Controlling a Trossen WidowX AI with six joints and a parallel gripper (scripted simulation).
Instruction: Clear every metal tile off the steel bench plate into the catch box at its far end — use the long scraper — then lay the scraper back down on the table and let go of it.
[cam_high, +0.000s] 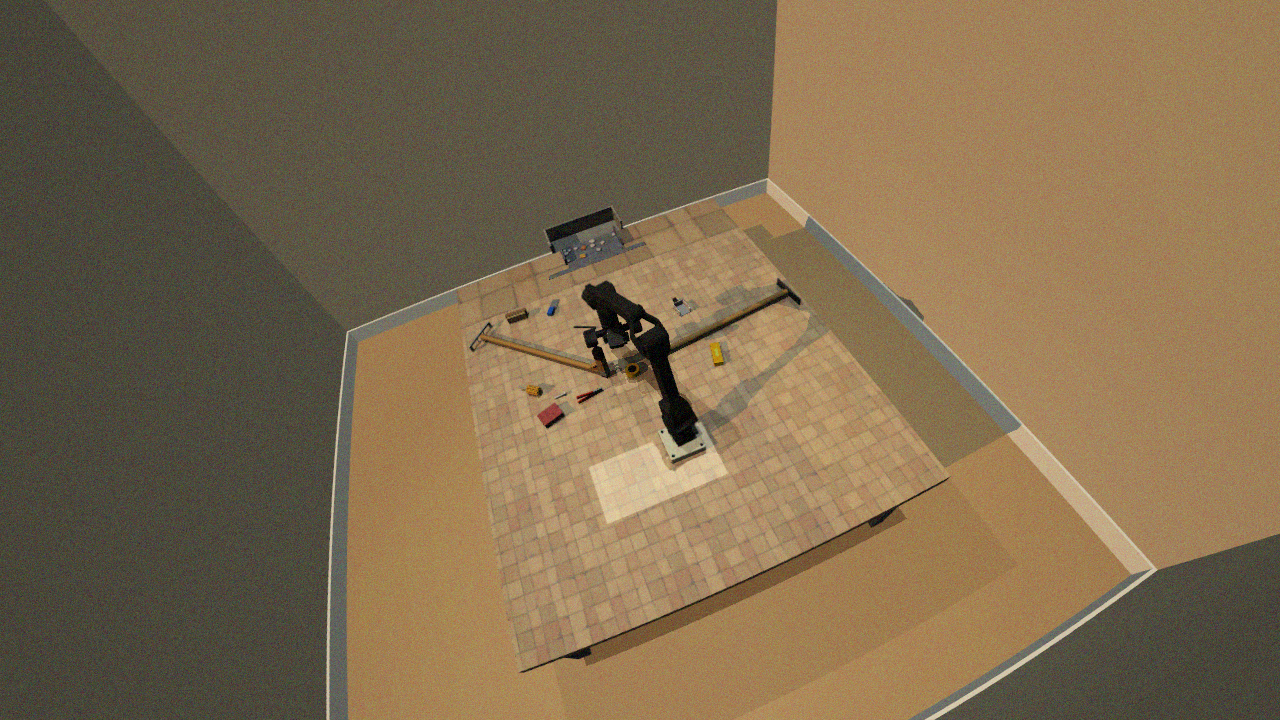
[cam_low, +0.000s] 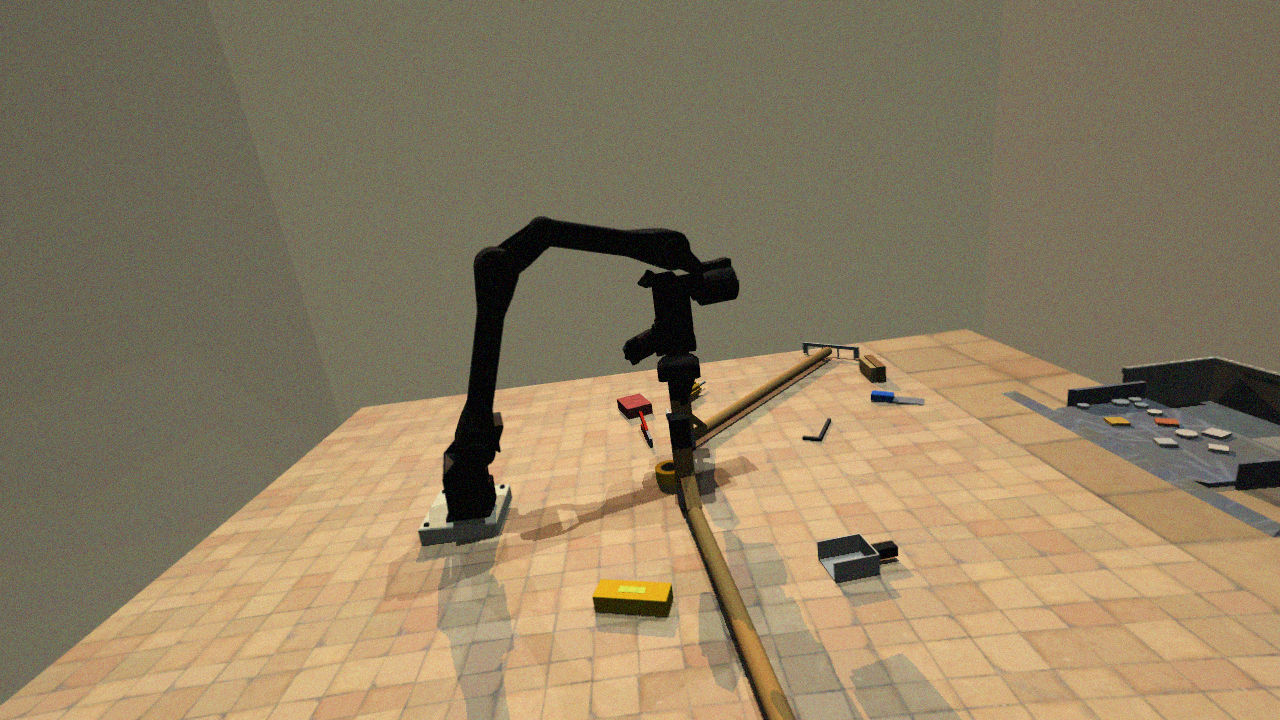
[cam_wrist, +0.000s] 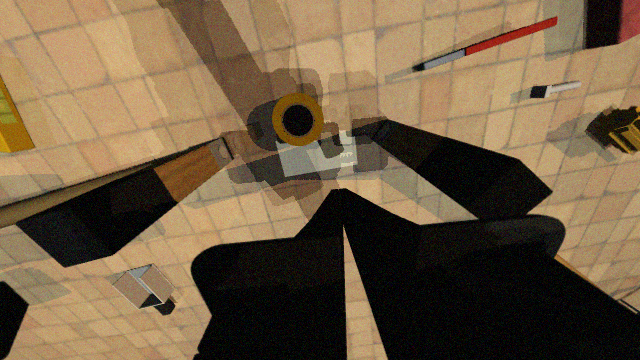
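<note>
My gripper tip is now 4 cm past the yellow tape roll, 2 cm to the left of it and 11 cm above it. Round my gripper tip: red screwdriver (6 cm behind, 14 cm to the left, 10 cm below); hex key (24 cm ahead, 4 cm to the left, 11 cm below); red block (6 cm behind, 30 cm to the left, 10 cm below).
</note>
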